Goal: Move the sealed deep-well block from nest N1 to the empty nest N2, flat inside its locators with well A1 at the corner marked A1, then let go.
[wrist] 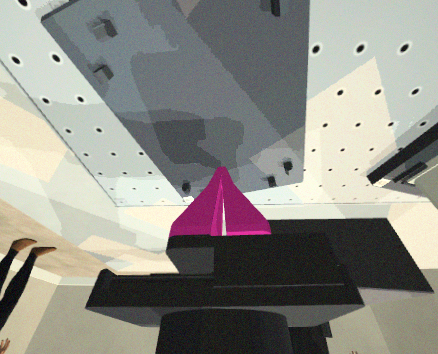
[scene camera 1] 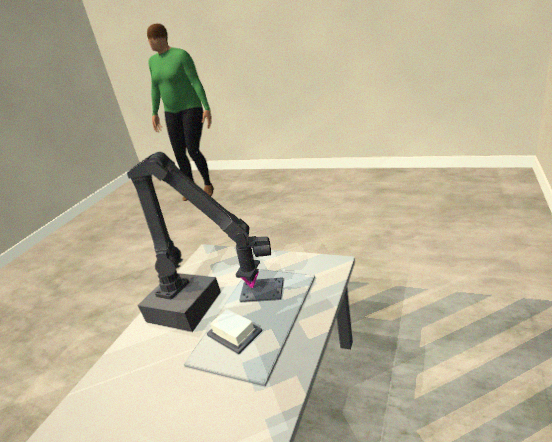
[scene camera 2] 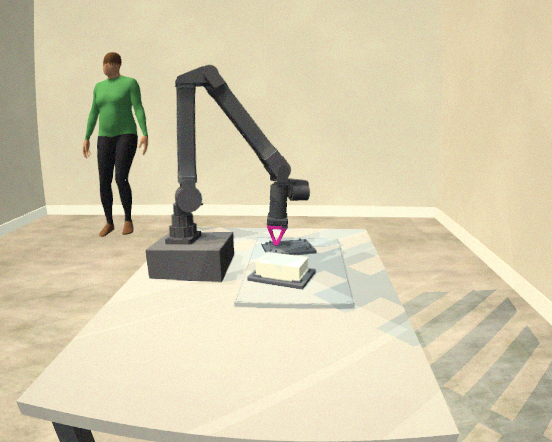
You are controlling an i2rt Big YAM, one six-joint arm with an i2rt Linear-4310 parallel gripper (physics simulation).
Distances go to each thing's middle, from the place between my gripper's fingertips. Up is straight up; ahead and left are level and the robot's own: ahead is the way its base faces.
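Cream-white block [scene camera 2: 271,265]: 22 cm to the right of my hand, 4 cm ahead of it, 2 cm above it. Pale perforated plate [scene camera 1: 275,317]: 13 cm to the right of my hand, 8 cm ahead, 2 cm below. Going by their middles, of the things named here the plate nearest to my hand.
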